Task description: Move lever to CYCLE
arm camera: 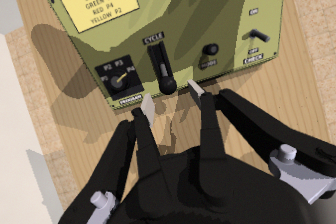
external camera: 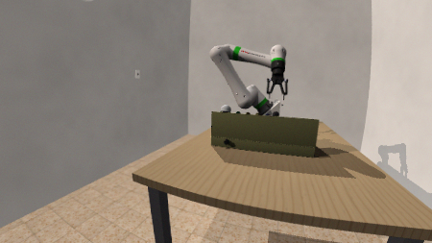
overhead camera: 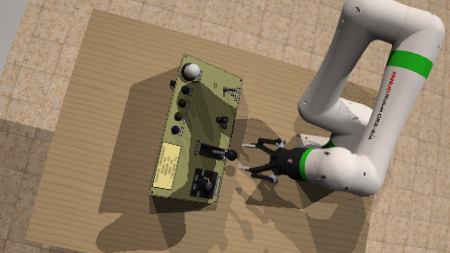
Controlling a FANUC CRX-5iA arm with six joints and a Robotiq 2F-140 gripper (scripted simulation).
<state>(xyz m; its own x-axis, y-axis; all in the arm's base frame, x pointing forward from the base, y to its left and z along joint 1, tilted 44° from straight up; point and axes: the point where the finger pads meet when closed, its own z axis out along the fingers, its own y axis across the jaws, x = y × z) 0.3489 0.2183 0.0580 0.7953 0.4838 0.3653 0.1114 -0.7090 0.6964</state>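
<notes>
My hand is 14 cm above the olive console, 13 cm short of it and 5 cm to the left of it. The rest, counted from my hand: mode push knob (11 cm to the right, 11 cm below, 11 cm ahead); then rotary program selector (12 cm to the left, 12 cm below, 9 cm ahead); then toggle switch (23 cm to the right, 12 cm below, 12 cm ahead).
</notes>
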